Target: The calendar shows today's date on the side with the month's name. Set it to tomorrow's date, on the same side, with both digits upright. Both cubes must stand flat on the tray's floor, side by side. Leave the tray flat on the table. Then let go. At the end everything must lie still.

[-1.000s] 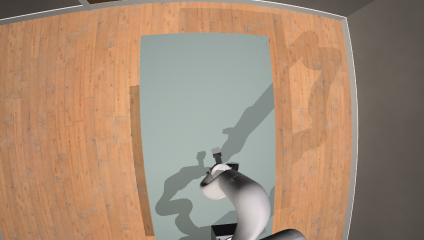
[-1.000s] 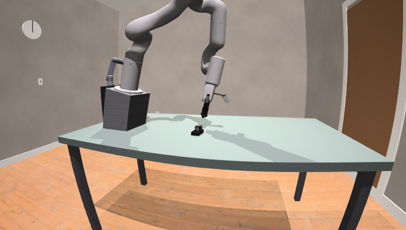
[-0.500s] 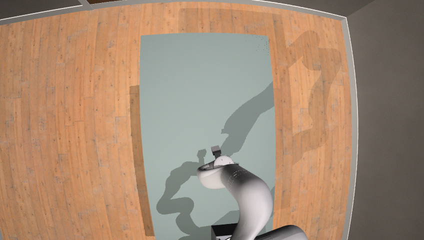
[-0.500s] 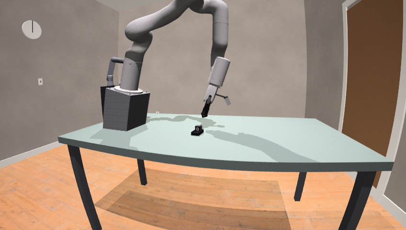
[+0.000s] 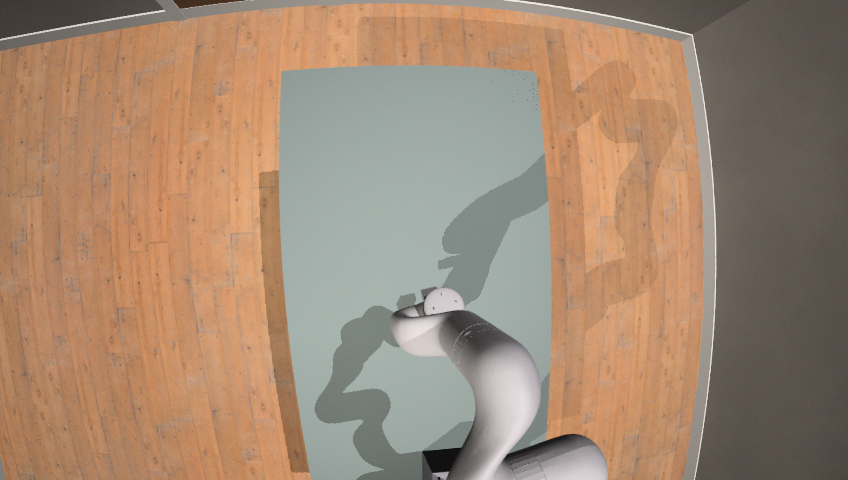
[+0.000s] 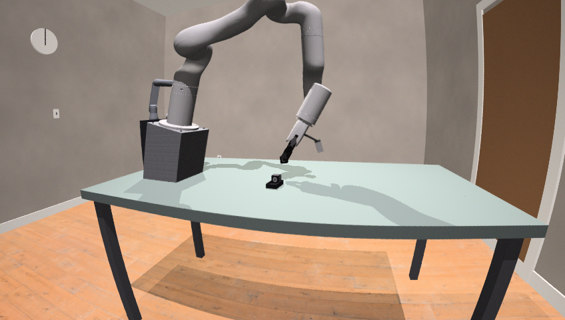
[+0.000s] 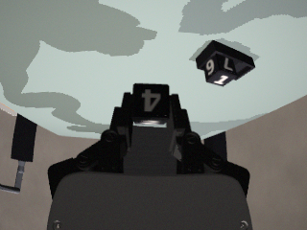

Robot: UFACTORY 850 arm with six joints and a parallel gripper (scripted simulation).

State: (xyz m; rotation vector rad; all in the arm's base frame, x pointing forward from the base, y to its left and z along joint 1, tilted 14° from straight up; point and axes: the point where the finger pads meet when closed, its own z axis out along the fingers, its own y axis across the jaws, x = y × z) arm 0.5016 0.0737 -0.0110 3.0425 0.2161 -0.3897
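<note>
The black tray lies 11 cm to the right of my hand, 9 cm below it and 2 cm behind it. Round my hand: black cube (2 cm below, 1 cm behind).
</note>
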